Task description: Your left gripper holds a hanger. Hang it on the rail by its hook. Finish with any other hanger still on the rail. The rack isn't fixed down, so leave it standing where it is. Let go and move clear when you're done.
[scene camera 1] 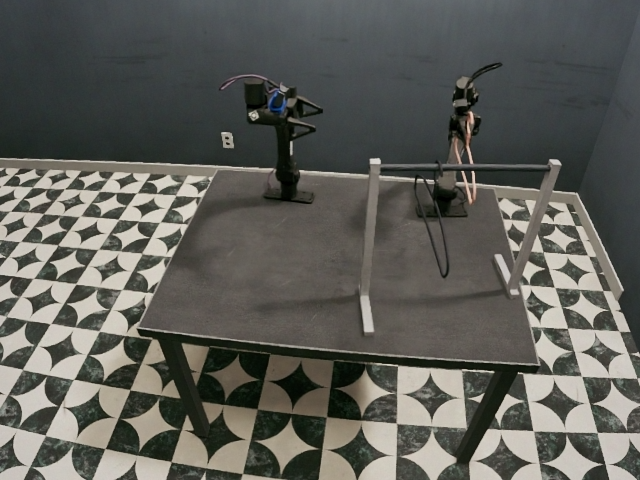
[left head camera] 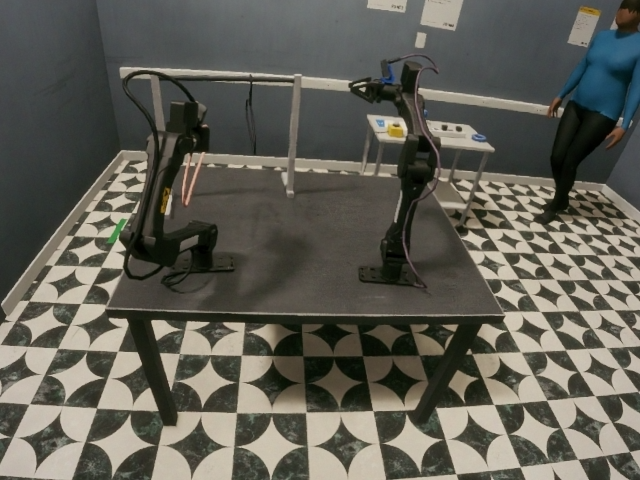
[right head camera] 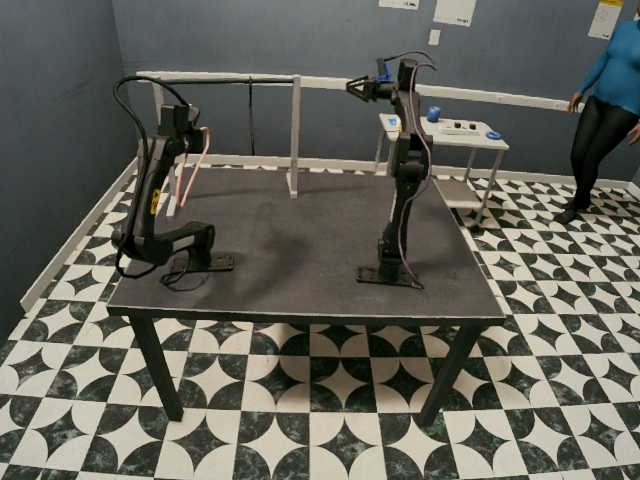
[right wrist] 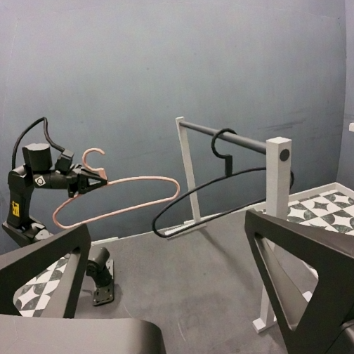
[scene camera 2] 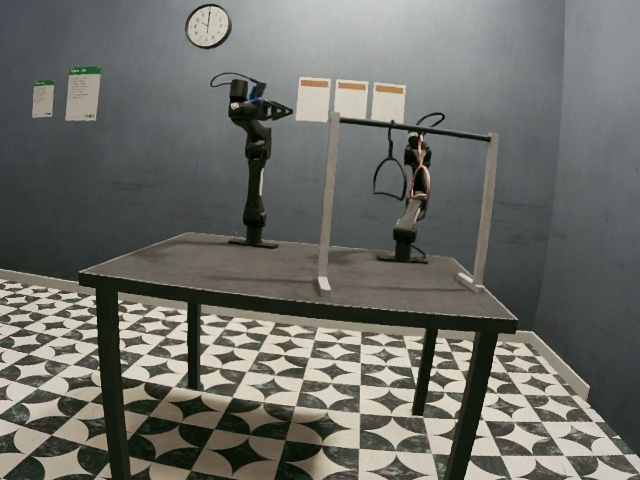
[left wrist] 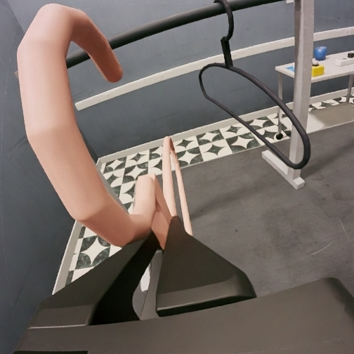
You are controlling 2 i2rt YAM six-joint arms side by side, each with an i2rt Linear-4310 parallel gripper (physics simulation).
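Where they show: left gripper, fingertip midpoint: (scene camera 1: pixel 467 144) (right head camera: pixel 193 137) (scene camera 2: pixel 420 164); right gripper, fingertip midpoint: (scene camera 1: pixel 319 119) (left head camera: pixel 349 87) (right head camera: pixel 345 86) (scene camera 2: pixel 289 111); left arm's base at its link origin: (scene camera 1: pixel 441 211) (left head camera: pixel 203 265) (right head camera: pixel 202 265) (scene camera 2: pixel 401 260); right arm's base at its link origin: (scene camera 1: pixel 289 196) (left head camera: pixel 388 277) (right head camera: pixel 387 277) (scene camera 2: pixel 253 245).
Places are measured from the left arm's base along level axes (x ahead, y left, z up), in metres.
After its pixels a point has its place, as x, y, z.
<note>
My left gripper (left wrist: pixel 168 226) (right wrist: pixel 107 180) is shut on the pink hanger (left head camera: pixel 194 179) {0.081, 0.008, 0.266} (left wrist: pixel 47 115) (right wrist: pixel 145 177) near the base of its hook. The hook points up and is open at one side. In the right wrist view the pink hanger is apart from the dark rail (scene camera 1: pixel 496 167) {0.441, -0.024, 0.478} (scene camera 2: pixel 460 133) {0.441, 0.032, 0.474} (left wrist: pixel 165 29) (right wrist: pixel 247 144), on the robot's side. In the left wrist view its hook overlaps the rail's far left part. A black hanger (scene camera 1: pixel 443 242) {0.590, -0.178, 0.353} (scene camera 2: pixel 390 144) {0.448, -0.180, 0.415} (right wrist: pixel 229 165) hangs from the rail by its hook. My right gripper (left head camera: pixel 351 86) {0.241, -0.478, 0.508} (scene camera 1: pixel 317 119) {0.241, -0.478, 0.508} is open and empty, away from the rail.
The rack's white posts (scene camera 1: pixel 368 232) {0.451, -0.348, 0.272} (right wrist: pixel 278 185) stand upright on feet on the dark table (scene camera 1: pixel 248 258) {0.253, -0.721, 0.000}. A white side table (left head camera: pixel 480 146) with small objects stands beyond the table. A person (left head camera: pixel 602 77) stands at the right of the left head camera view.
</note>
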